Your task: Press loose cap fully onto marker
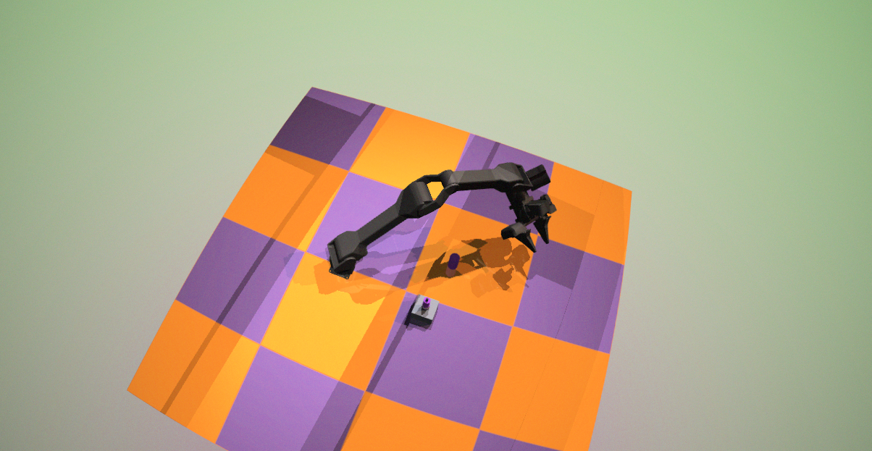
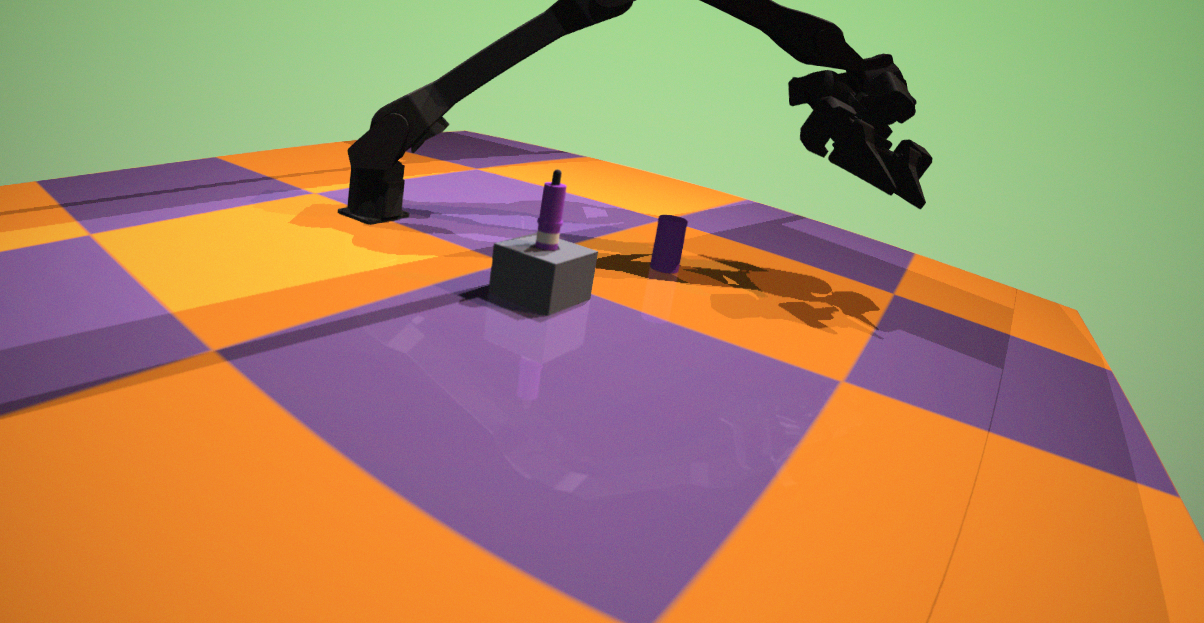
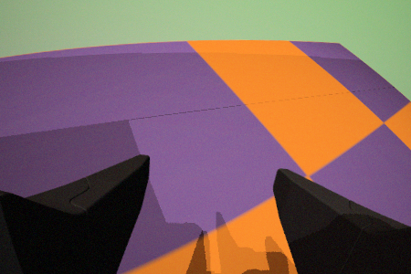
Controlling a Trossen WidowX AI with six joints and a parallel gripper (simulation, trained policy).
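My gripper tip is 230 mm past the purple cap, 80 mm to the left of it and 100 mm above it. Round my gripper tip: grey holder block (250 mm behind, 250 mm to the right, 110 mm below).
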